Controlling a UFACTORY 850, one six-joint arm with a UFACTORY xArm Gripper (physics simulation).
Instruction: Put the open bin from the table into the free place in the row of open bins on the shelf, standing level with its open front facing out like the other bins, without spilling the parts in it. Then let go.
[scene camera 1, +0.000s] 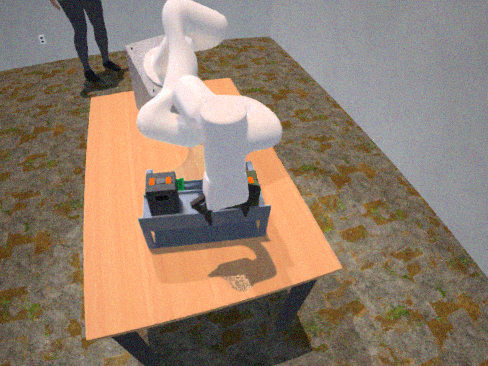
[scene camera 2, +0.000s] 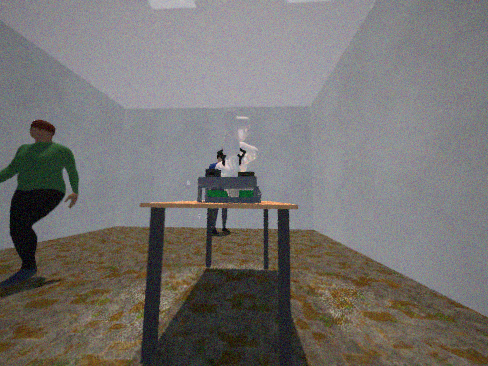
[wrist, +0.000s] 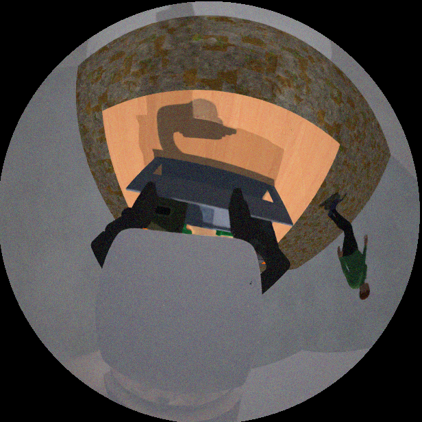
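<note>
My gripper (scene camera 1: 227, 214) (scene camera 2: 232, 159) (wrist: 192, 193) is open and empty, its fingers apart above the shelf. The blue-grey shelf (scene camera 1: 205, 234) (scene camera 2: 227, 182) (wrist: 200, 177) stands on the table. Two green open bins (scene camera 2: 217, 193) (scene camera 2: 246, 193) show low through its panel opening in scene camera 2, with a gap between them. Part of the left green bin (scene camera 1: 180, 184) shows in scene camera 1. Green edges also show past the gripper in the wrist view. The open bin on the table does not show clearly; the arm covers the table behind the shelf.
A dark box with orange parts (scene camera 1: 162, 197) (scene camera 2: 213, 172) stands on the shelf's left. Another dark box (scene camera 1: 254, 192) (scene camera 2: 246, 174) (wrist: 170, 220) stands on its right, partly behind the gripper. The table (scene camera 1: 115, 280) (wrist: 250, 145) extends around the shelf. Two people stand away from the table.
</note>
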